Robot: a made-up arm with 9 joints. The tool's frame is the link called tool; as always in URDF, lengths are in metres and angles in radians. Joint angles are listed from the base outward. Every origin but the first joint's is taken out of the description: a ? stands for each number. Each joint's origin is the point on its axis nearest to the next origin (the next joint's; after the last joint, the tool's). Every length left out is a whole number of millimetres.
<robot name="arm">
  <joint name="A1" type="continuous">
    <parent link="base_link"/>
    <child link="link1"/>
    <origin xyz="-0.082 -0.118 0.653" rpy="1.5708 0 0"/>
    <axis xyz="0 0 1"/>
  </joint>
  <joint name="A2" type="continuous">
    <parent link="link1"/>
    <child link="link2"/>
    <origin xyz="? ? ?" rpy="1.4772 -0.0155 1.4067"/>
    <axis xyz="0 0 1"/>
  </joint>
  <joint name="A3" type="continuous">
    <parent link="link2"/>
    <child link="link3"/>
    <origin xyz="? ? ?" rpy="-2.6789 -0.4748 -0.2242"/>
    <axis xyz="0 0 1"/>
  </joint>
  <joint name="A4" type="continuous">
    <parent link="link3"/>
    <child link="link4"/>
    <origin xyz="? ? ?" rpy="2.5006 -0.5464 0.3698"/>
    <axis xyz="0 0 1"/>
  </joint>
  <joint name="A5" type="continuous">
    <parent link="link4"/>
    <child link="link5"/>
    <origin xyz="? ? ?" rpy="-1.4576 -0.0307 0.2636"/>
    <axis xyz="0 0 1"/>
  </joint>
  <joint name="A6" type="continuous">
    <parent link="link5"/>
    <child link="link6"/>
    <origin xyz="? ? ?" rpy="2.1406 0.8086 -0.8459"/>
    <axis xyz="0 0 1"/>
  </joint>
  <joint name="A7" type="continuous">
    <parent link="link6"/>
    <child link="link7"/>
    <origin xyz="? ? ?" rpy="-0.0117 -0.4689 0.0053"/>
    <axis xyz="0 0 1"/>
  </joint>
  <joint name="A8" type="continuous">
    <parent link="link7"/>
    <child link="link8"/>
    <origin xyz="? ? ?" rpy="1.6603 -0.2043 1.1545"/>
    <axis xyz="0 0 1"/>
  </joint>
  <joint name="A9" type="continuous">
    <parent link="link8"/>
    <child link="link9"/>
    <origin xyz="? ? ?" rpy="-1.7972 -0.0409 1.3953"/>
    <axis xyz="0 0 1"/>
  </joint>
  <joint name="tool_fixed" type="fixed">
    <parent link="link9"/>
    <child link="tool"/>
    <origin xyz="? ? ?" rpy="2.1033 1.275 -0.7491"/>
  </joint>
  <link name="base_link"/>
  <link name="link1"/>
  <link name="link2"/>
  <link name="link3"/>
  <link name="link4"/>
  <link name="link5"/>
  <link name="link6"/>
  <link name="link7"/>
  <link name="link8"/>
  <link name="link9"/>
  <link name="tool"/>
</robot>
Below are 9 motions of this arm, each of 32 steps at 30 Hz.
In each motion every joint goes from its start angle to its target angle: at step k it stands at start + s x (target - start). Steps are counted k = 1, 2, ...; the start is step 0. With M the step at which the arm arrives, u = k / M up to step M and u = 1 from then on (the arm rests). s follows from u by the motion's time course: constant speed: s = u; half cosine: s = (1 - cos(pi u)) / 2; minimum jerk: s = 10 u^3 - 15 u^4 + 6 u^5.
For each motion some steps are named. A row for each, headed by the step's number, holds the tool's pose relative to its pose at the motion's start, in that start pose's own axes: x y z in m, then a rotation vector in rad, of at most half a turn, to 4 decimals.
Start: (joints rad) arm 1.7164 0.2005 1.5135 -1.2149 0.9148 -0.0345 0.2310 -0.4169 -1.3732
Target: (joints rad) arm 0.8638 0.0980 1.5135 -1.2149 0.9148 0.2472 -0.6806 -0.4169 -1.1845
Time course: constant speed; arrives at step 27
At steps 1, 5, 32:
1: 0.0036 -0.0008 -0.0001 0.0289 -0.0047 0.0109
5: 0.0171 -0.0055 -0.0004 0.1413 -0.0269 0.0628
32: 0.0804 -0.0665 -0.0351 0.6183 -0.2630 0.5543

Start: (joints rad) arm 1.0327 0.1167 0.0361 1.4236 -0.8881 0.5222 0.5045 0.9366 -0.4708
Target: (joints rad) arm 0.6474 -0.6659 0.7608 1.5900 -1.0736 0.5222 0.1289 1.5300 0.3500
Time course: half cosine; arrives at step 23
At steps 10, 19, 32:
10: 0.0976 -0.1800 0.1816 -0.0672 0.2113 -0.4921
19: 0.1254 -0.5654 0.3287 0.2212 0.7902 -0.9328
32: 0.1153 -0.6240 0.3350 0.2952 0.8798 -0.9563

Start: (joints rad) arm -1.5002 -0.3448 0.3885 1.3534 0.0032 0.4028 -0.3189 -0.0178 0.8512
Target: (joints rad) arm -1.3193 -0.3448 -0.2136 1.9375 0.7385 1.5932 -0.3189 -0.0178 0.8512
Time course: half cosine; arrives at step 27
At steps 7, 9, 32:
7: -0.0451 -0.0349 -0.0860 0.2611 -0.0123 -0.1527
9: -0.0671 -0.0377 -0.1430 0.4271 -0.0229 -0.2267
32: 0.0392 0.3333 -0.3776 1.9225 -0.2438 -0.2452

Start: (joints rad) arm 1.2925 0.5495 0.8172 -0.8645 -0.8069 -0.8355 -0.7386 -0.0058 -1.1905
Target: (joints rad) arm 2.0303 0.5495 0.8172 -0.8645 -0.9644 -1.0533 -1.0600 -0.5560 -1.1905
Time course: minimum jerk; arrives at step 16
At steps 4, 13, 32:
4: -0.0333 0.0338 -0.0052 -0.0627 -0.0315 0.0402
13: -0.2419 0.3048 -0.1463 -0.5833 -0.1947 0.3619
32: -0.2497 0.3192 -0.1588 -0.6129 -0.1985 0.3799

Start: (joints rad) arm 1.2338 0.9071 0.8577 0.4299 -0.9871 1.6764 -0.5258 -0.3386 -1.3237
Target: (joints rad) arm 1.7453 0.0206 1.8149 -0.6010 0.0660 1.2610 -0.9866 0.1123 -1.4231
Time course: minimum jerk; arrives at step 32
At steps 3, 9, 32:
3: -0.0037 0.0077 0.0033 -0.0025 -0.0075 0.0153
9: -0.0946 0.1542 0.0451 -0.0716 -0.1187 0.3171
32: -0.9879 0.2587 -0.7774 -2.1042 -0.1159 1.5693

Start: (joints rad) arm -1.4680 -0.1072 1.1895 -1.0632 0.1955 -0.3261 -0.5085 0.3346 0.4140
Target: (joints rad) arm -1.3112 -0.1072 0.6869 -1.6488 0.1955 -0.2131 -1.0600 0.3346 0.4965
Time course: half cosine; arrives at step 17
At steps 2, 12, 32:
2: 0.0025 0.0008 -0.0048 -0.0033 0.0091 0.0236
12: 0.0417 0.0284 -0.1061 -0.0374 0.0995 0.6015
32: 0.0483 0.0372 -0.1290 -0.0349 0.0844 0.7567

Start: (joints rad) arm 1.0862 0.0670 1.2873 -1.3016 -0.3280 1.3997 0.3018 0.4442 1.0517
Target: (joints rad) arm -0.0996 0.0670 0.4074 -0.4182 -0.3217 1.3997 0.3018 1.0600 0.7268
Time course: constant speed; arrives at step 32
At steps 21, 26, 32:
21: -0.1579 0.8819 -0.3290 -1.0234 0.6438 1.1188
26: -0.2337 0.9534 -0.5592 -1.2806 0.9547 1.1586
32: -0.2941 0.9208 -0.8488 -1.5551 1.3710 1.0301

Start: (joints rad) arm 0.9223 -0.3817 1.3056 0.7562 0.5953 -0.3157 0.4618 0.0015 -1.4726
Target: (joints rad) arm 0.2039 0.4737 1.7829 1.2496 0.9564 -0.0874 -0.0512 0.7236 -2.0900
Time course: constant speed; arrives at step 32
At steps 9, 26, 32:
9: -0.0114 -0.0012 0.2122 0.5405 -0.1547 -0.0153
26: -0.2296 -0.1874 0.5411 1.4409 -0.4392 0.0426
32: -0.3605 -0.2778 0.6012 1.7136 -0.5379 0.0873

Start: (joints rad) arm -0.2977 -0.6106 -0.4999 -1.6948 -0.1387 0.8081 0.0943 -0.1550 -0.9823
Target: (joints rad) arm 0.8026 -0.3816 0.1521 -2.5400 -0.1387 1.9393 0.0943 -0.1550 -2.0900
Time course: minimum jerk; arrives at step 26
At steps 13, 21, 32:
13: -0.1928 -0.3648 0.3385 0.2485 -1.1213 -0.5988
21: -0.5878 -0.3343 0.3619 -0.1953 -2.2246 -0.6309
32: -0.6190 -0.3070 0.3469 -0.3059 -2.3270 -0.5872

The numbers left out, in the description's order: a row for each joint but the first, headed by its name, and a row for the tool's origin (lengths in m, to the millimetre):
A2: 0.2 -0.057 0
A3: 0.175 -0.376 0
A4: -0.079 -0.133 0
A5: -0.077 0.012 0
A6: 0.019 0.095 0
A7: 0.314 0.396 0
A8: 0.023 -0.081 0
A9: -0.048 -0.05 0
tool: -0.025 -0.02 0

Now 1 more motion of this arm.
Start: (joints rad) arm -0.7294 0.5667 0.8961 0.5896 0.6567 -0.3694 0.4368 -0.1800 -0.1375
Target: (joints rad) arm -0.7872 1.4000 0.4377 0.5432 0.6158 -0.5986 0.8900 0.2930 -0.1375
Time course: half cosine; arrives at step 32
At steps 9, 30, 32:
9: 0.0161 -0.0815 0.0567 0.0632 -0.0029 -0.2377
30: -0.1068 -0.4750 0.2658 0.6111 -0.1433 -1.1959
32: -0.1103 -0.4794 0.2676 0.6199 -0.1468 -1.2058

